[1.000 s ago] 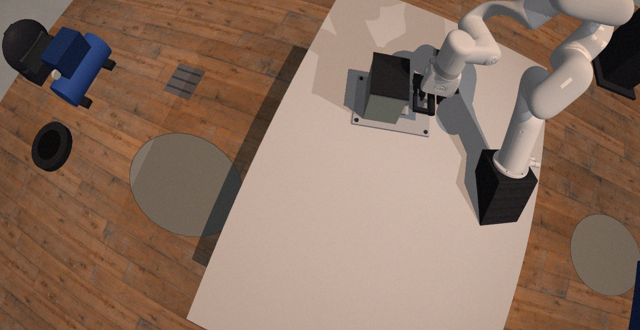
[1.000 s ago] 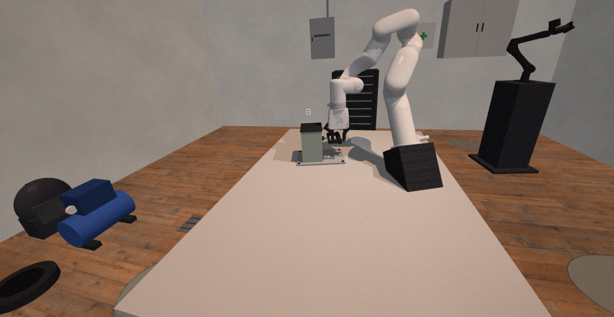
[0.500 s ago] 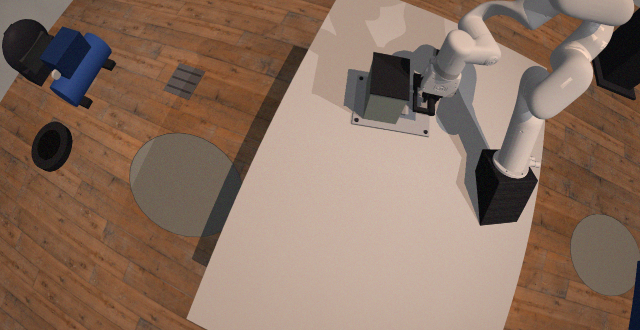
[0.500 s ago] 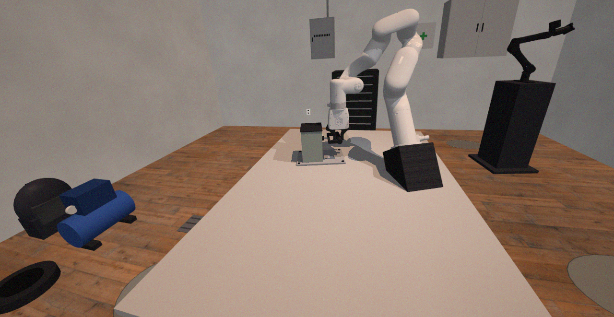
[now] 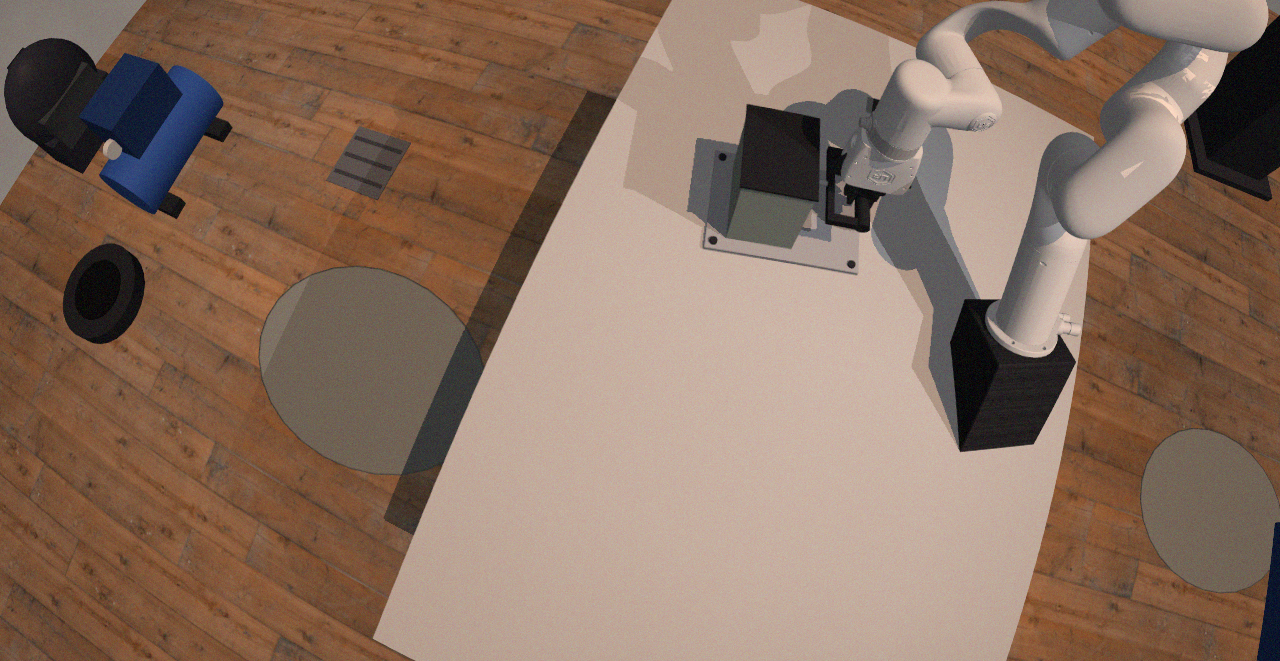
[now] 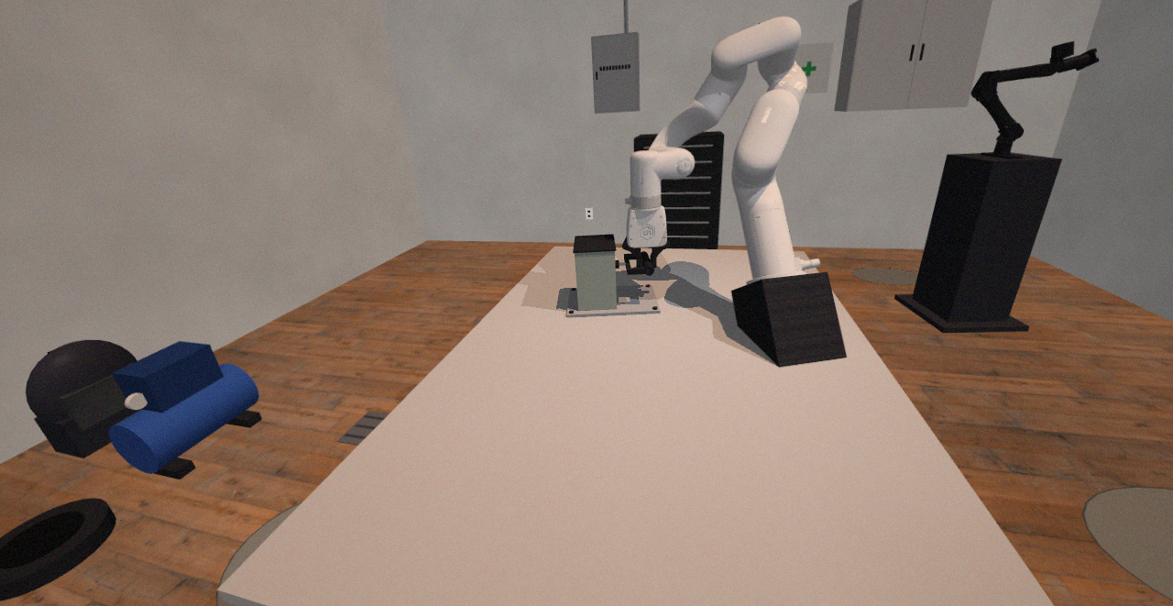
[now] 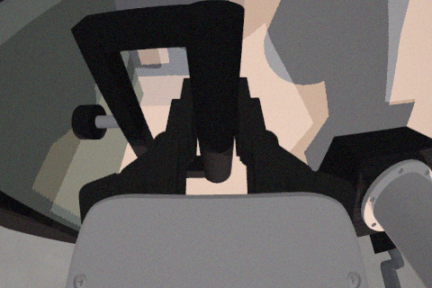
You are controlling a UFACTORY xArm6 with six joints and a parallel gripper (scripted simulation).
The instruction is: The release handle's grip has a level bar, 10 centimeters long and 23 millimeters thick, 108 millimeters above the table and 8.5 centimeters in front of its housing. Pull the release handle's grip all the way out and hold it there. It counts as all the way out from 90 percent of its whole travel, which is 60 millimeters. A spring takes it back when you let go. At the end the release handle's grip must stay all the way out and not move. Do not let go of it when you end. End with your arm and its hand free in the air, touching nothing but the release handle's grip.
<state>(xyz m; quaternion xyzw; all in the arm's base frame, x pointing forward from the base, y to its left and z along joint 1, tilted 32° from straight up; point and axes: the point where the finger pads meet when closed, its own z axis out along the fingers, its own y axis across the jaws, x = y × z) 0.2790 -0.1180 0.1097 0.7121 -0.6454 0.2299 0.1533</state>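
Right now the grey base plate is 9 cm ahead of my hand, 1 cm to the left of it and 10 cm below it.
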